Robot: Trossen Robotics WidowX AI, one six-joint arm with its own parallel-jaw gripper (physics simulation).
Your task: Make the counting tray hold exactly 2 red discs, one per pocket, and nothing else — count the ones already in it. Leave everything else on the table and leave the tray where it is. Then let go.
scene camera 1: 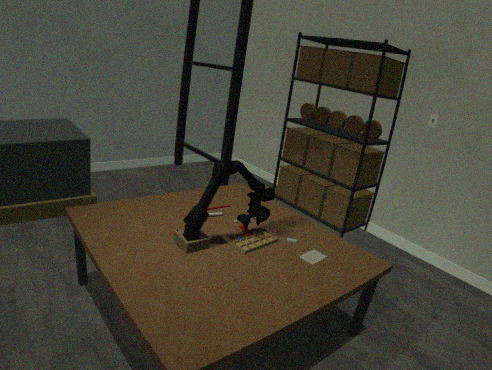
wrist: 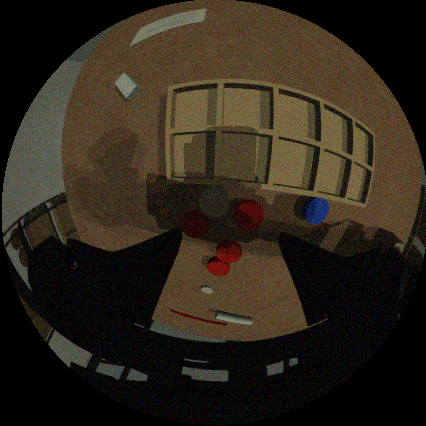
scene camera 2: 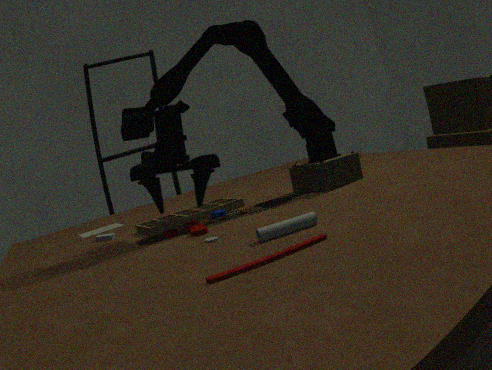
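Observation:
The tan counting tray (scene camera 1: 261,246) (scene camera 2: 141,229) (wrist: 220,105) lies flat, with two rows of pockets; no disc shows in them in the wrist view, though shadow covers part. Several red discs lie outside, along its near side: one bright disc (wrist: 248,215), one shaded disc (wrist: 195,224), and two close together, one (wrist: 229,251) beside another (wrist: 218,266). A greyish disc (wrist: 214,201) lies between the tray and the shaded red one. A blue disc (scene camera 2: 218,213) (wrist: 317,210) lies by the tray's right part. My gripper (scene camera 2: 180,209) (wrist: 231,235) is open and empty, low above the red discs.
A small white piece (scene camera 2: 211,239) (wrist: 207,290), a white cylinder (scene camera 2: 287,226) (wrist: 234,317) and a thin red rod (scene camera 2: 266,259) (wrist: 198,317) lie beyond the discs. A pale block (scene camera 1: 291,240) (wrist: 127,85) and a paper sheet (scene camera 1: 313,257) (wrist: 170,24) lie past the tray's other end.

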